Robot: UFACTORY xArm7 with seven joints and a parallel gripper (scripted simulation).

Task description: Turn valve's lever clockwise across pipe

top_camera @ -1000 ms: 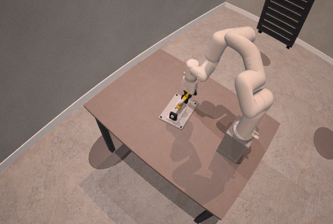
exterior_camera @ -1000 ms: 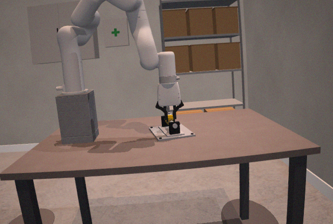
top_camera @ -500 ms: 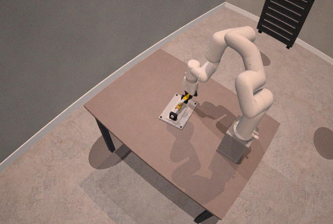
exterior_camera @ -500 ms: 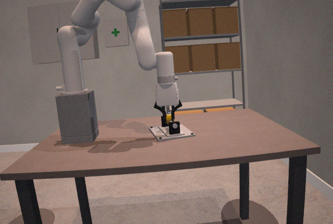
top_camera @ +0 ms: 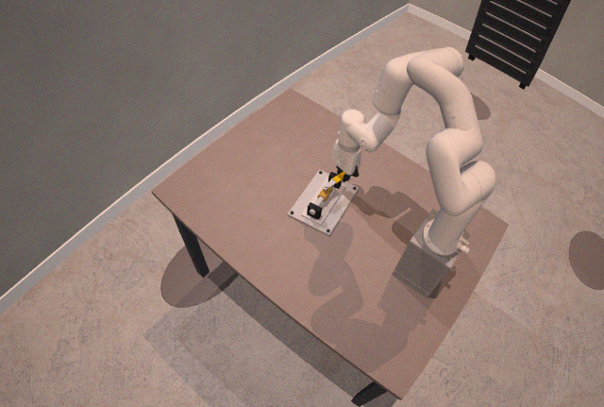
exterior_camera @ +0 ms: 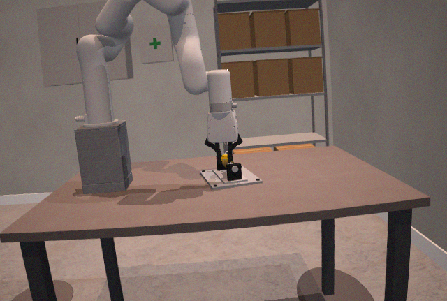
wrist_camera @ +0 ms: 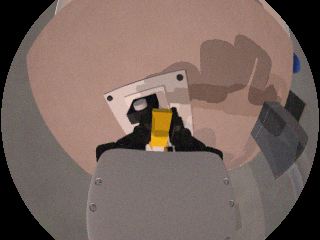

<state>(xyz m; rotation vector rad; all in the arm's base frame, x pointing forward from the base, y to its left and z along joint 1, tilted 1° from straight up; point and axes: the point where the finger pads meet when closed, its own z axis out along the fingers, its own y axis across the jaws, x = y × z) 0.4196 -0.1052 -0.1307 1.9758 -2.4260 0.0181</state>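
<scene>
Right now the yellow lever is 1 cm ahead of my hand and 5 cm to the left of it. The rest, counted from my hand: baseplate: 2 cm ahead, 8 cm to the left, 9 cm below.
</scene>
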